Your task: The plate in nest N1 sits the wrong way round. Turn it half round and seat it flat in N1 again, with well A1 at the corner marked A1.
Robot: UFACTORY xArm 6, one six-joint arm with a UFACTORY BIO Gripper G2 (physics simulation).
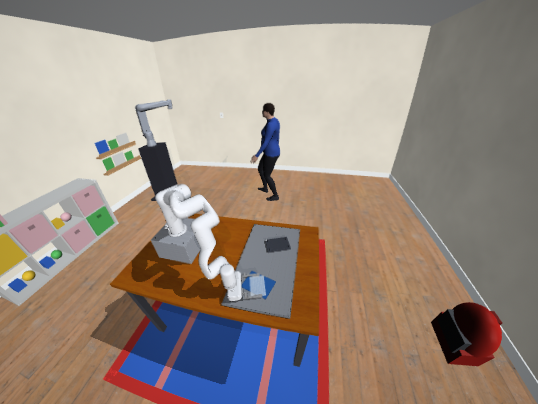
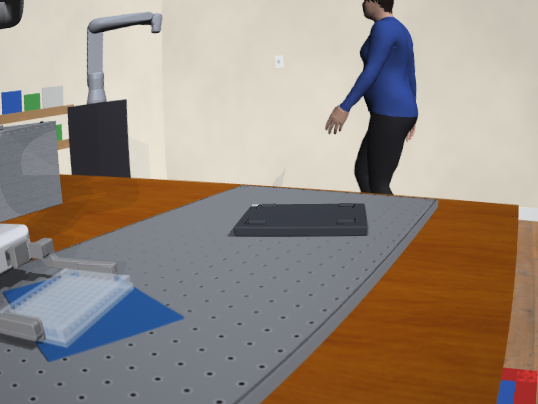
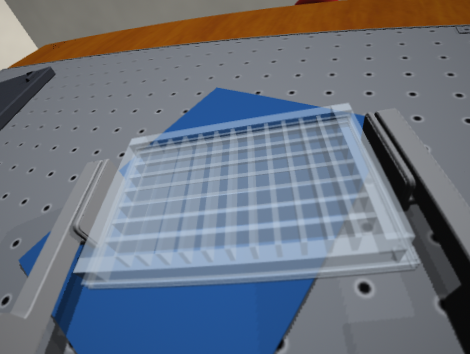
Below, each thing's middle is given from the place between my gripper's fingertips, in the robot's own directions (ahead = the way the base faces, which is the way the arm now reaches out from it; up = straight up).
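Labels:
Clear well plate (image 3: 301, 195): my hand is 10 mm to the left of it and 20 mm past it. Flat blue square (image 2: 136, 313): 10 mm below my hand, 20 mm behind it, 10 mm to the left of it.

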